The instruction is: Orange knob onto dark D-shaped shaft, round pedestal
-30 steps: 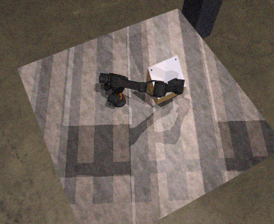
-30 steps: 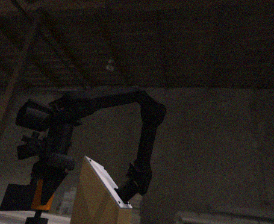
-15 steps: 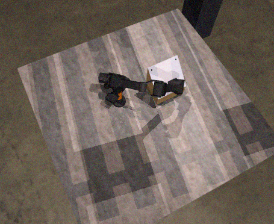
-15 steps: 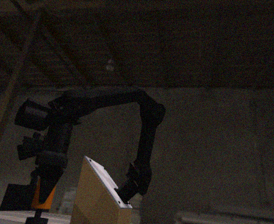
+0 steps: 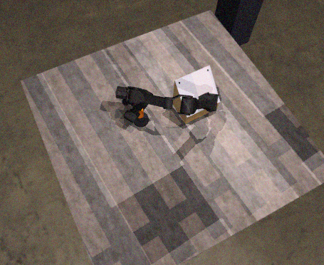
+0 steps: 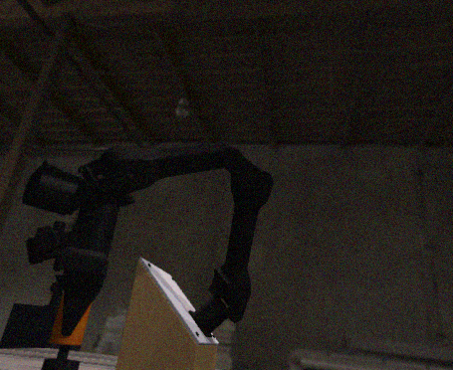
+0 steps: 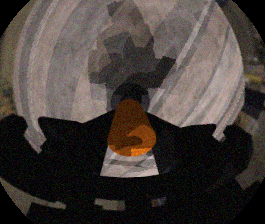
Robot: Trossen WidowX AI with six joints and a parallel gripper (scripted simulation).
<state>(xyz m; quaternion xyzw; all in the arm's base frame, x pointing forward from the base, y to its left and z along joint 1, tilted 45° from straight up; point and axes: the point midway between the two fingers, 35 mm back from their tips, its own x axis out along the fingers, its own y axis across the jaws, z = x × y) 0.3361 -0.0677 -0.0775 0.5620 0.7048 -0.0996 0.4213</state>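
The dark pedestal lies 4 cm below my gripper tip. Round my gripper tip: orange knob: 2 cm above.
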